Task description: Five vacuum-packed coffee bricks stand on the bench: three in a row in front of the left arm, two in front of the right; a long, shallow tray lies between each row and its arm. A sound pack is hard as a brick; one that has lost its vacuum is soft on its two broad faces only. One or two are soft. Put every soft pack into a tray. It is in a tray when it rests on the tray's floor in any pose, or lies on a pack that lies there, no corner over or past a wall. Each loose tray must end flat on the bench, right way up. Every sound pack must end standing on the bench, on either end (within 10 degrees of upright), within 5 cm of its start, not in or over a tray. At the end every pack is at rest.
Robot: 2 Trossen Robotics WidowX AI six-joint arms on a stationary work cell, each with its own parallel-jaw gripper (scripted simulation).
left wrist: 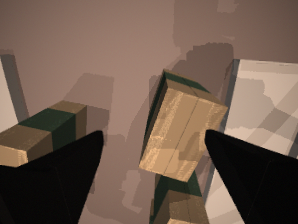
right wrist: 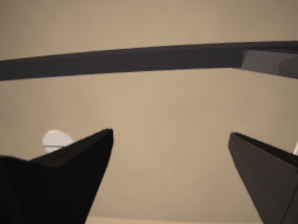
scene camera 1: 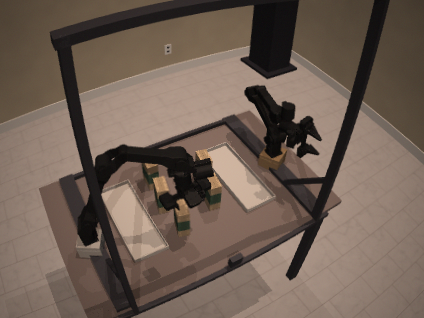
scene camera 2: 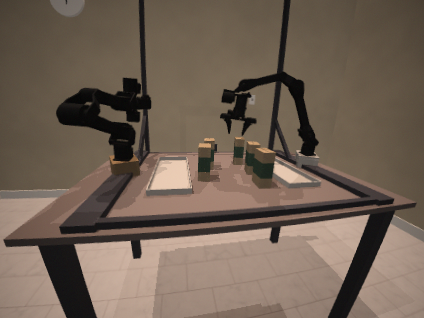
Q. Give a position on a dark raised rail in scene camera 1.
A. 302, 194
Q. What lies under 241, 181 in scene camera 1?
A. A tray.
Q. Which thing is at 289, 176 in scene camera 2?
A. A tray.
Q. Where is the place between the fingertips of the left gripper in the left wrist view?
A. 155, 136
